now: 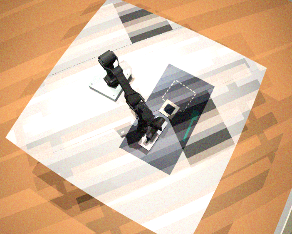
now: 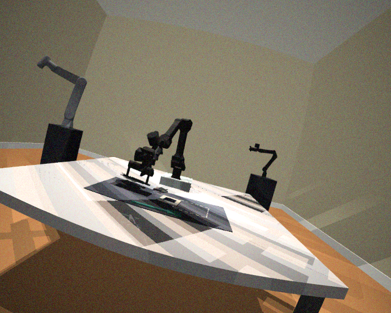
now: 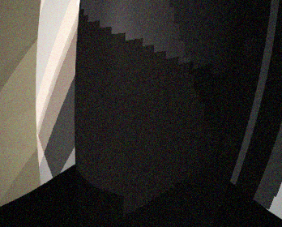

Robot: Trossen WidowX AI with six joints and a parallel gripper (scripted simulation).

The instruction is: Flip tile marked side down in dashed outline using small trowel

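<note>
The dark mat lies 13 cm to the left of my gripper tip, 11 cm below it and 2 cm ahead of it. Also, from my gripper tip: black-handled tool: 3 cm behind, 1 cm to the left, 1 cm below; cream tile: 17 cm to the left, 9 cm below, 1 cm ahead; teal trowel: 16 cm ahead, 14 cm to the left, 9 cm below.
</note>
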